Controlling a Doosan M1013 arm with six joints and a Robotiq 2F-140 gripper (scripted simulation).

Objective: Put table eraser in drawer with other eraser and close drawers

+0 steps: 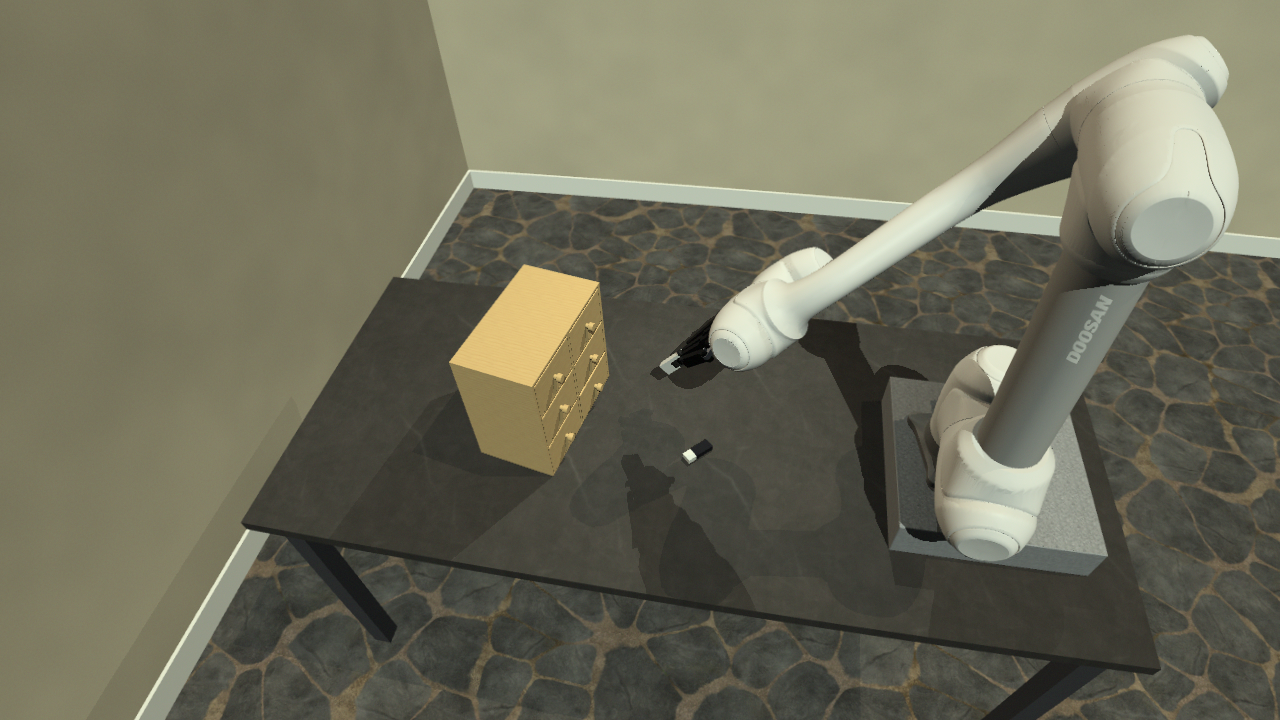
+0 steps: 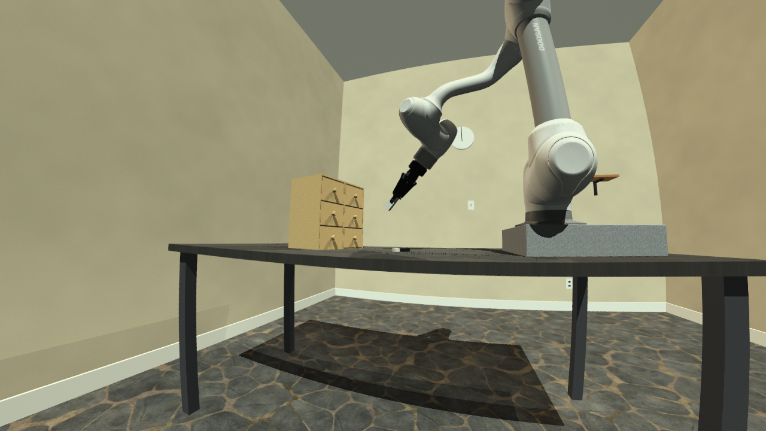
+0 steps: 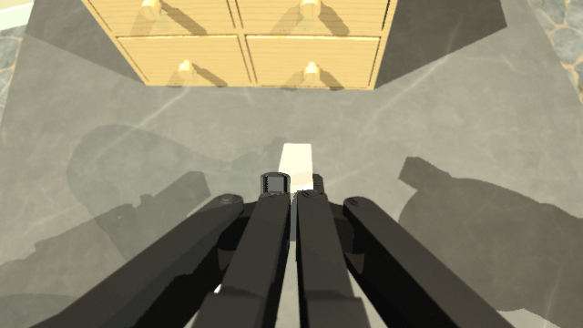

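My hand is 280 mm short of the blue eraser, 30 mm to the right of it and 190 mm above it.
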